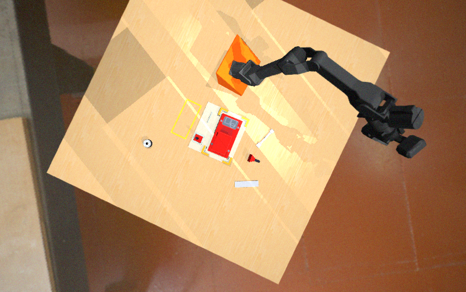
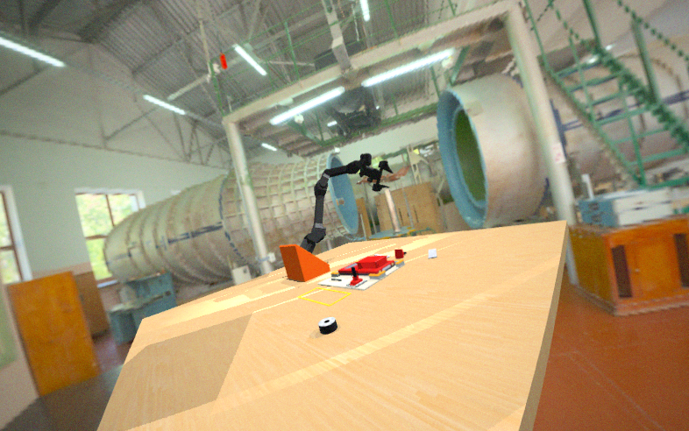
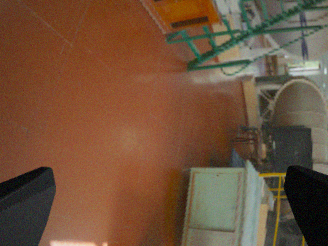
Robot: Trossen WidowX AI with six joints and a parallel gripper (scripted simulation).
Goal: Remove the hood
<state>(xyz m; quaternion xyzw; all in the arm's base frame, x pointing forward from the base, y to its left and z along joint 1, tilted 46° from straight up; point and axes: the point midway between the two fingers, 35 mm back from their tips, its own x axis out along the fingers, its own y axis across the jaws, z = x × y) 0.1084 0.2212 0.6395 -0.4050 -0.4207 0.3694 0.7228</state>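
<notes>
Now: gripper tip 170 mm short of the red hood, 590 mm to the left of it and 320 mm above it.
</notes>
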